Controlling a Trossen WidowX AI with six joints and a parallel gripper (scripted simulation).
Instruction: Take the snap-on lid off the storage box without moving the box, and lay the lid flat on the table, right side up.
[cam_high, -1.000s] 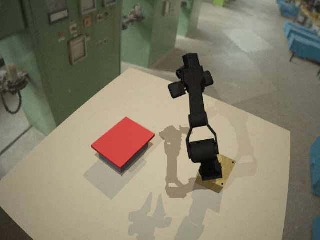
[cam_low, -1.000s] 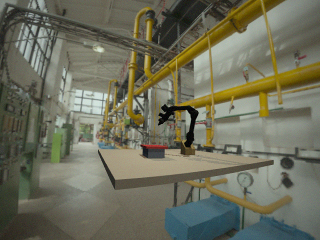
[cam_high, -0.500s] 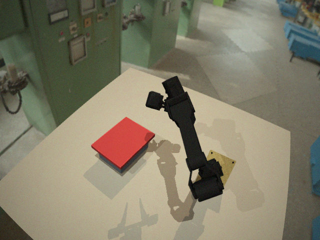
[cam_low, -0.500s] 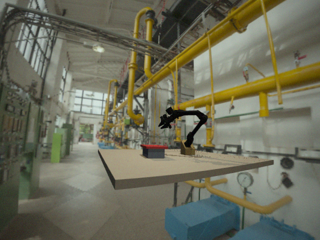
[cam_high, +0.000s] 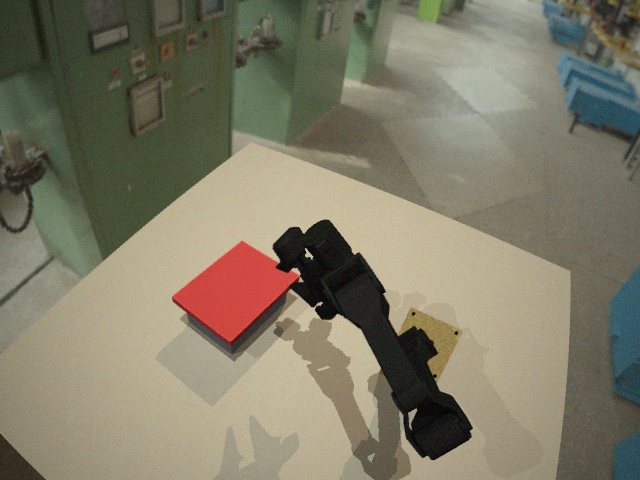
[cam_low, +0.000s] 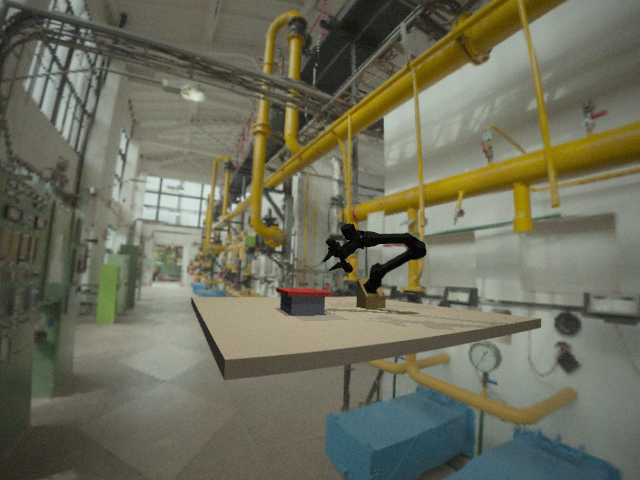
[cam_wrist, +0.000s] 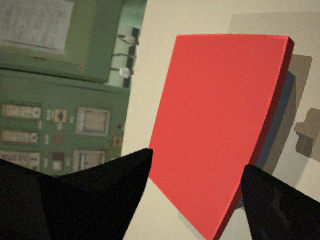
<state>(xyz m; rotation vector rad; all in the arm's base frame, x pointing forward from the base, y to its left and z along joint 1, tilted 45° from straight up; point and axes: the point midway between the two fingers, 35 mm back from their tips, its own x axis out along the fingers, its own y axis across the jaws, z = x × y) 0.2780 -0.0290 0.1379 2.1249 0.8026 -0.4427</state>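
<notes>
The lid is 120 mm ahead of my gripper tip, 10 mm to the left of it and 120 mm below it. Also, from my gripper tip: storage box 120 mm ahead, 10 mm to the left, 160 mm below.
</notes>
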